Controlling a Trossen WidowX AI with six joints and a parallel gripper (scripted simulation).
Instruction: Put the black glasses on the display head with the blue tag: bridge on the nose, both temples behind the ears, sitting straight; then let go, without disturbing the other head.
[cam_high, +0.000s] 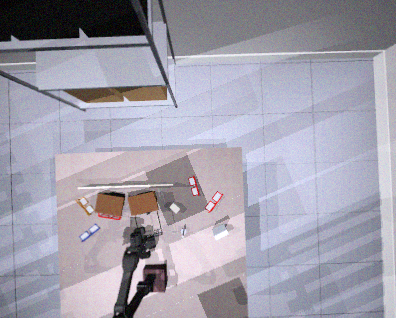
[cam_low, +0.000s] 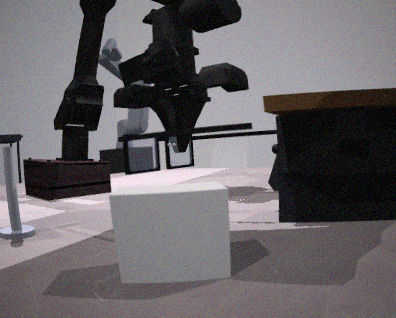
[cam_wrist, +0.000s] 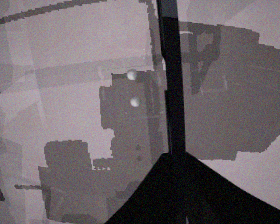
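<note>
Right now the display head is 20 cm ahead of my gripper tip and 1 cm below it. Round my gripper tip: grey box: 48 cm to the right, 1 cm below, 1 cm ahead; then thin post: 24 cm to the right, 4 cm below; then white box: 19 cm to the right, 17 cm ahead, 4 cm below.
</note>
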